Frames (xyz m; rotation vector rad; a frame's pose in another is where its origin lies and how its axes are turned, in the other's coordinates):
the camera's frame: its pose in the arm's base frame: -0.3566 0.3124 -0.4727 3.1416 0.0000 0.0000
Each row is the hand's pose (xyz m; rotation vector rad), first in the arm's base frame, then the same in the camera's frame.
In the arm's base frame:
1: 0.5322 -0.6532 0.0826 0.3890 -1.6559 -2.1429
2: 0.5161 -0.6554 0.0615 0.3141 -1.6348 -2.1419
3: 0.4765 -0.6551 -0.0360 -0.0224 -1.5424 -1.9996
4: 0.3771 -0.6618 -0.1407 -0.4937 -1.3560 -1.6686
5: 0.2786 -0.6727 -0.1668 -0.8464 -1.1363 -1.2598
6: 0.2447 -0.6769 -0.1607 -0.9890 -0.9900 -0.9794
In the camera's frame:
1: 0.8888 0.9656 -0.5553 -0.5822 -2.2174 1.7135
2: 0.8727 0.9678 -0.5342 -0.6242 -2.2633 1.7275
3: 0.8331 0.9675 -0.4367 0.9475 2.3577 -1.8186
4: 0.7337 0.9742 -0.3320 1.2606 1.8874 -1.5339
5: 0.6352 0.9851 -0.3059 1.5019 1.3896 -1.2534
6: 0.6013 0.9893 -0.3120 1.6343 1.0754 -1.0871

